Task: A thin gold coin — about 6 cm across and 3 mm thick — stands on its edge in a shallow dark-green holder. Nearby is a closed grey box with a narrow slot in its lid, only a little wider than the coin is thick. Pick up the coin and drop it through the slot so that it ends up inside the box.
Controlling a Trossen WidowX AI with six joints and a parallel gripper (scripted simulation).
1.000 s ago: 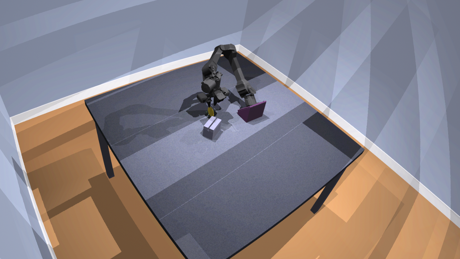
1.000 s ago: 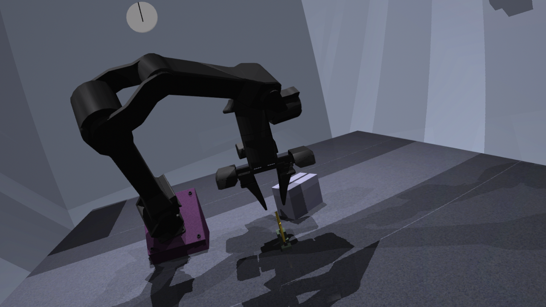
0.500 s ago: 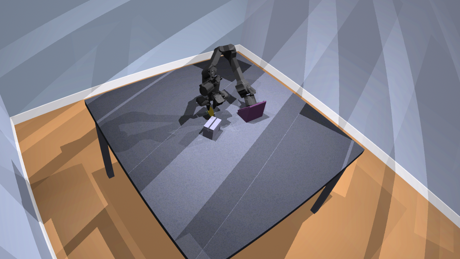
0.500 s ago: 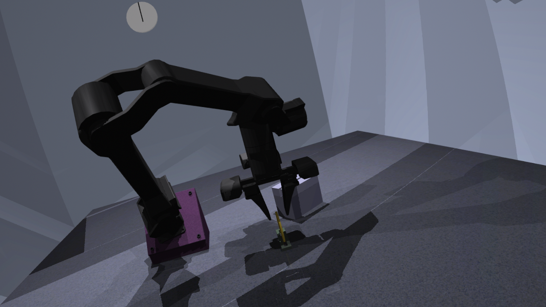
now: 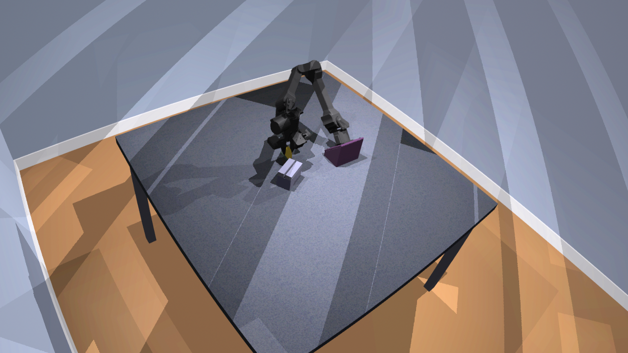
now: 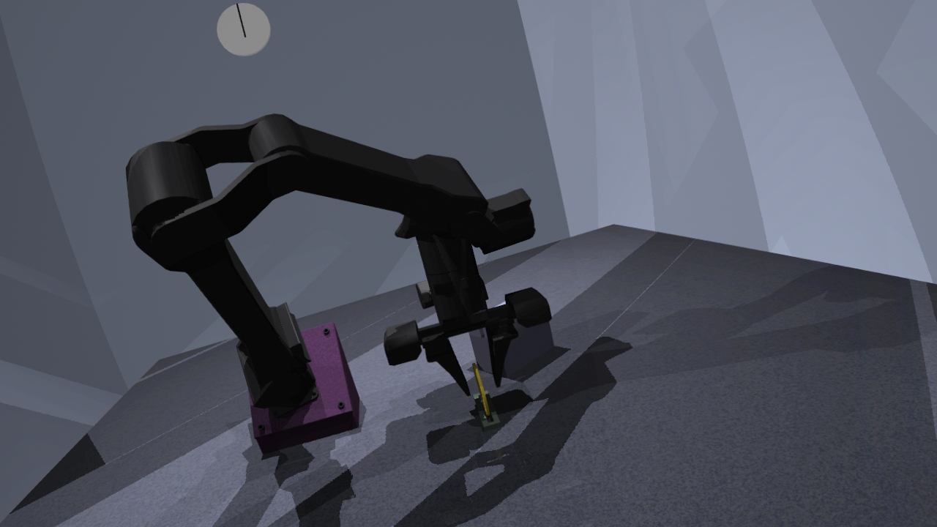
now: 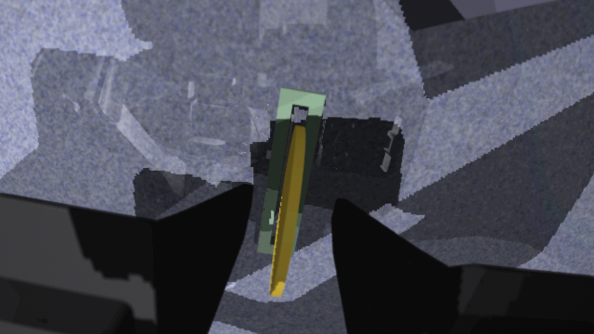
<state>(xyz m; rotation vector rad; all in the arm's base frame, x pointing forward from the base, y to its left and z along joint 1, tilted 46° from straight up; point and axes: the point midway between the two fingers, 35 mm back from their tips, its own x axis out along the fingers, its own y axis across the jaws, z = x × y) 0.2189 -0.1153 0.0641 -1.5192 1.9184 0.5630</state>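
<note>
The gold coin is right at my gripper tip.
</note>
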